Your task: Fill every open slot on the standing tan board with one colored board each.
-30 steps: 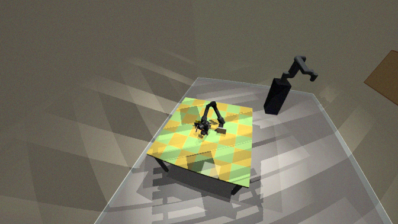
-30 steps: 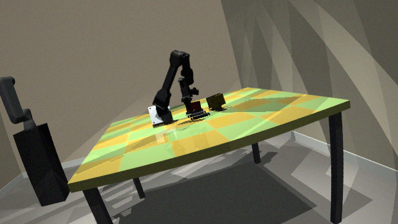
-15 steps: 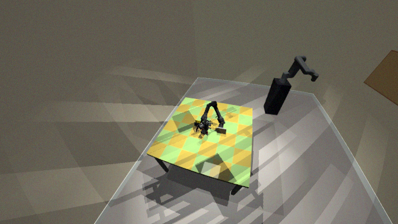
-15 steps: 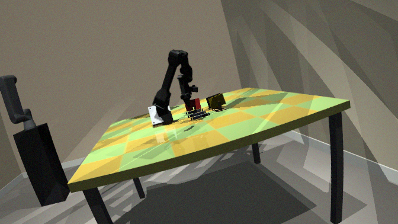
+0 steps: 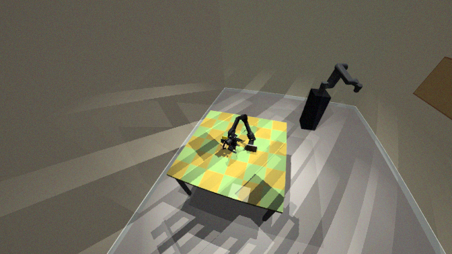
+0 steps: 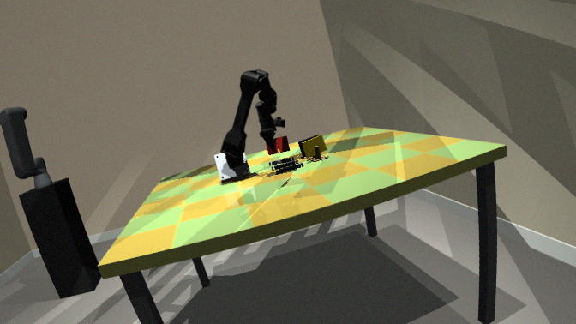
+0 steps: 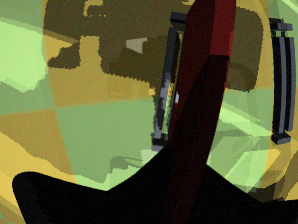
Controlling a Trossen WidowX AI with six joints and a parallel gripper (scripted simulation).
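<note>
The nearly black board lies 15 cm ahead of my gripper tip, 10 cm to the right of it and 2 cm below it. Also, from my gripper tip: yellow board (15 cm to the right, 15 cm ahead, 2 cm below); then red board (3 cm ahead, 1 cm to the right); then tan board (15 cm ahead, 10 cm to the right, 5 cm below).
</note>
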